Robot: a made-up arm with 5 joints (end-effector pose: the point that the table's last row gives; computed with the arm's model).
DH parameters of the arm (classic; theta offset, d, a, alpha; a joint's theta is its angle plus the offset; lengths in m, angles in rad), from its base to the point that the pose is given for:
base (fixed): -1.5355 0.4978 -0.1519 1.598
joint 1: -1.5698 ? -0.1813 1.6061
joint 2: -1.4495 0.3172 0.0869 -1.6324
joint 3: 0 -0.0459 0.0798 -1.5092
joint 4: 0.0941 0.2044 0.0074 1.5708
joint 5: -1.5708 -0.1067 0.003 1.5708
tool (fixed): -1.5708 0.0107 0 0
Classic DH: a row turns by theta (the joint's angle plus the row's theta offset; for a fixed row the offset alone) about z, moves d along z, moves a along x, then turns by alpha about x.
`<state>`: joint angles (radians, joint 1 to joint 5).
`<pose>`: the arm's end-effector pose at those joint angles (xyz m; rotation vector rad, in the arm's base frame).
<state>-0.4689 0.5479 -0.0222 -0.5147 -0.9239</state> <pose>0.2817 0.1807 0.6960 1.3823 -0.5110 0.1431</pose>
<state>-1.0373 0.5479 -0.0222 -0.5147 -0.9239</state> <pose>0.2860 0.0754 0.6761 1.9391 -0.5472 -0.0077</pose>
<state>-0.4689 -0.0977 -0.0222 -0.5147 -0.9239</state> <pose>0.2407 0.1090 0.8369 1.2476 -1.1854 0.3047</pose>
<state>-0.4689 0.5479 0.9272 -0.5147 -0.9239</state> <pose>0.1032 0.1039 0.8140 0.5913 -0.6237 -0.4358</pose>
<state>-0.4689 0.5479 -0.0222 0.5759 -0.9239</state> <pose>0.1859 0.1528 0.7439 1.1032 -1.6473 0.3923</pose>
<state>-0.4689 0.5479 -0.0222 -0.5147 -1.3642</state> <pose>0.2836 0.1795 0.6916 1.8111 -0.4972 0.2672</pose>
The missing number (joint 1, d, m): -0.0327
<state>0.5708 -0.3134 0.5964 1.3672 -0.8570</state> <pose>-0.0411 0.4080 0.5962 0.9428 2.3071 -1.7968</pose>
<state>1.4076 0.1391 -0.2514 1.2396 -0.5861</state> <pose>0.1534 0.3893 0.4308 -0.0083 -1.4426 2.2003</pose>
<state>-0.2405 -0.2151 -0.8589 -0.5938 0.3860</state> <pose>0.3313 0.3545 0.9048 0.2953 -1.2442 0.4393</pose>
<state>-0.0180 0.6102 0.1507 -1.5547 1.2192</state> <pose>0.2411 0.2528 0.5648 -1.2234 0.5947 0.2403</pose>
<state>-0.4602 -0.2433 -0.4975 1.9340 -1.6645</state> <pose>0.1950 0.1717 0.7381 0.2922 2.0525 -1.2819</pose>
